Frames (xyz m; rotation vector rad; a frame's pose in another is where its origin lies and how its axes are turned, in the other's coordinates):
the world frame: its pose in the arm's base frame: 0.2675 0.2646 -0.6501 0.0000 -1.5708 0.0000
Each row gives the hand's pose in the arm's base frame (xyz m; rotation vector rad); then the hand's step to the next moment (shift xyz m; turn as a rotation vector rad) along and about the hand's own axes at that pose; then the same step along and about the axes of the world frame.
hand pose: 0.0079 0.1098 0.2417 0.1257 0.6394 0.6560
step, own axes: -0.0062 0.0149 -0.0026 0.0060 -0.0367 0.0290
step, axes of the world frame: 0.0056 0.0078 0.0132 0.0090 -0.0229 -0.0402
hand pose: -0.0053 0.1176 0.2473 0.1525 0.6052 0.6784
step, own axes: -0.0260 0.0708 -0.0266 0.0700 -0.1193 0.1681
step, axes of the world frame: 0.0134 0.0369 0.0697 0.0658 -0.0384 -0.2039
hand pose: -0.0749 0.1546 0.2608 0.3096 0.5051 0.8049
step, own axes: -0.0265 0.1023 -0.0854 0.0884 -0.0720 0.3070
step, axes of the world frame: -0.0176 0.0538 0.1235 0.1978 -0.0038 -0.2610
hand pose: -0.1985 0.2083 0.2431 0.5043 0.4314 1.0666
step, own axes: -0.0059 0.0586 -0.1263 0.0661 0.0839 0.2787
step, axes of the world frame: -0.0672 0.0404 0.1152 0.2679 0.0422 -0.1247
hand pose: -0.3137 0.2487 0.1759 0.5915 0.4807 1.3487
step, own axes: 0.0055 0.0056 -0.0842 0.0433 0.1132 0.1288
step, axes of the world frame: -0.0606 0.0160 0.0568 0.1721 0.0407 -0.0036
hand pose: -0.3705 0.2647 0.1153 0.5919 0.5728 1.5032
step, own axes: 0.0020 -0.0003 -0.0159 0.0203 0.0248 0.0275
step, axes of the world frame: -0.0119 0.0021 0.0106 0.0373 0.0197 -0.0002
